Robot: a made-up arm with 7 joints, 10 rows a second.
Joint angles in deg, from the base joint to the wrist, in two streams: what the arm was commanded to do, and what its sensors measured. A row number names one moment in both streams.
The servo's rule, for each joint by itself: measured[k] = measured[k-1] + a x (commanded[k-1-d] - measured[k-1]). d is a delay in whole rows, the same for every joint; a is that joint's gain. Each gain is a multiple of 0.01, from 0.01 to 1. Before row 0 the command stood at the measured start. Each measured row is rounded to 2 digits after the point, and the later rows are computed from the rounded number. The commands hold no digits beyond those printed.
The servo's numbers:
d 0
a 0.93 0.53 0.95 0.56 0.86 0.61 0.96
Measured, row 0:
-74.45, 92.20, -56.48, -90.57, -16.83, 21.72, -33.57
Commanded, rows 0 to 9:
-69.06, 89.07, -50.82, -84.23, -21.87, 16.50, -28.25
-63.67, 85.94, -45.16, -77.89, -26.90, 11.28, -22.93
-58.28, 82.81, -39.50, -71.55, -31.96, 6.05, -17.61
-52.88, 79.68, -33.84, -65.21, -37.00, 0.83, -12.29
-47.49, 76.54, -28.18, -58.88, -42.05, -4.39, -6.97
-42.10, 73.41, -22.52, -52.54, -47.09, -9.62, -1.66
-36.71, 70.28, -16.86, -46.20, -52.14, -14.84, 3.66
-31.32, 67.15, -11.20, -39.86, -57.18, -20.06, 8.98
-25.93, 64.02, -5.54, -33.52, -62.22, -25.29, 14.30
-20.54, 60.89, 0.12, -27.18, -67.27, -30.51, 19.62
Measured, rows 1 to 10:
-69.44, 90.54, -51.10, -87.02, -21.16, 18.54, -28.46
-64.07, 88.10, -45.46, -81.91, -26.10, 14.11, -23.15
-58.69, 85.30, -39.80, -76.11, -31.14, 9.19, -17.83
-53.29, 82.32, -34.14, -70.01, -36.18, 4.09, -12.51
-47.90, 79.26, -28.48, -63.78, -41.23, -1.08, -7.19
-42.51, 76.16, -22.82, -57.49, -46.27, -6.29, -1.88
-37.12, 73.04, -17.16, -51.17, -51.32, -11.51, 3.44
-31.73, 69.92, -11.50, -44.84, -56.36, -16.73, 8.76
-26.34, 66.79, -5.84, -38.50, -61.40, -21.95, 14.08
-20.95, 63.66, -0.18, -32.16, -66.45, -27.17, 19.40

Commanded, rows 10 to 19:
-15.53, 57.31, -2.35, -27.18, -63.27, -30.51, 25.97
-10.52, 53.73, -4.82, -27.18, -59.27, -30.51, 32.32
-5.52, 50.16, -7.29, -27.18, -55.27, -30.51, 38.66
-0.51, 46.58, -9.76, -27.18, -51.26, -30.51, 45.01
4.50, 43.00, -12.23, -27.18, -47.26, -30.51, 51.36
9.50, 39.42, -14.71, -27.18, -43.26, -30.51, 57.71
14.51, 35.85, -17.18, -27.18, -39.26, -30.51, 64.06
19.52, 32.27, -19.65, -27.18, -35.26, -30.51, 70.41
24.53, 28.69, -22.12, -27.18, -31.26, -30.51, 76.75
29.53, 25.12, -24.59, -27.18, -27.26, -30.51, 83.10
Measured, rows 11 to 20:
-15.91, 60.29, -2.24, -29.37, -63.72, -29.21, 25.71
-10.90, 56.81, -4.69, -28.14, -59.89, -30.00, 32.06
-5.90, 53.29, -7.16, -27.60, -55.92, -30.31, 38.40
-0.89, 49.73, -9.63, -27.36, -51.91, -30.43, 44.75
4.12, 46.16, -12.10, -27.26, -47.91, -30.48, 51.10
9.12, 42.59, -14.58, -27.22, -43.91, -30.50, 57.45
14.13, 39.02, -17.05, -27.20, -39.91, -30.51, 63.80
19.14, 35.44, -19.52, -27.19, -35.91, -30.51, 70.15
24.15, 31.86, -21.99, -27.18, -31.91, -30.51, 76.49
29.15, 28.29, -24.46, -27.18, -27.91, -30.51, 82.84

